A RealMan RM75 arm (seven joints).
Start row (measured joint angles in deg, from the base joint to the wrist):
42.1 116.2 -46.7 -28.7 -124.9 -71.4 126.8
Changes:
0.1 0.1 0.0 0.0 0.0 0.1 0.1
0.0 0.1 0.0 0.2 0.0 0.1 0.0
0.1 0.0 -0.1 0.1 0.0 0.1 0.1
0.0 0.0 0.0 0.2 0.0 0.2 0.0
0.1 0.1 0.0 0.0 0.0 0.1 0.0
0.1 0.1 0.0 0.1 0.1 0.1 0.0
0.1 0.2 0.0 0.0 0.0 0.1 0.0
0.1 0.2 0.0 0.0 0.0 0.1 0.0
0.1 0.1 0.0 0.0 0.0 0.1 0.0
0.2 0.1 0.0 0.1 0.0 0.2 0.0
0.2 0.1 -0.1 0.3 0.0 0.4 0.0
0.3 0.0 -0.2 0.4 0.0 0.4 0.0
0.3 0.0 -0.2 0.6 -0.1 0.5 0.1
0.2 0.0 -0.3 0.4 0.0 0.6 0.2
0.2 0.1 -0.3 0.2 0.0 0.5 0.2
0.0 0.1 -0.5 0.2 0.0 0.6 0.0
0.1 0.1 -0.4 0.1 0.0 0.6 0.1
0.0 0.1 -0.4 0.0 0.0 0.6 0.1
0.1 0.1 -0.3 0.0 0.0 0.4 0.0
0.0 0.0 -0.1 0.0 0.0 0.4 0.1
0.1 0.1 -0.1 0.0 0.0 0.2 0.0
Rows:
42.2 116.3 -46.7 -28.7 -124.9 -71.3 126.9
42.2 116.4 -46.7 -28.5 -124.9 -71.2 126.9
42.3 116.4 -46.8 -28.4 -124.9 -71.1 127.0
42.3 116.4 -46.8 -28.2 -124.9 -70.9 127.0
42.4 116.5 -46.8 -28.2 -124.9 -70.8 127.0
42.5 116.6 -46.8 -28.1 -124.8 -70.7 127.0
42.6 116.8 -46.8 -28.1 -124.8 -70.6 127.0
42.7 117.0 -46.8 -28.1 -124.8 -70.5 127.0
42.8 117.1 -46.8 -28.1 -124.8 -70.4 127.0
43.0 117.2 -46.8 -28.0 -124.8 -70.2 127.0
43.2 117.3 -46.9 -27.7 -124.8 -69.8 127.0
43.5 117.3 -47.1 -27.3 -124.8 -69.4 127.0
43.8 117.3 -47.3 -26.7 -124.9 -68.9 127.1
44.0 117.3 -47.6 -26.3 -124.9 -68.3 127.3
44.2 117.4 -47.9 -26.1 -124.9 -67.8 127.5
44.2 117.5 -48.4 -25.9 -124.9 -67.2 127.5
44.3 117.6 -48.8 -25.8 -124.9 -66.6 127.6
44.3 117.7 -49.2 -25.8 -124.9 -66.0 127.7
44.4 117.8 -49.5 -25.8 -124.9 -65.6 127.7
44.4 117.8 -49.6 -25.8 -124.9 -65.2 127.8
44.5 117.9 -49.7 -25.8 -124.9 -65.0 127.8

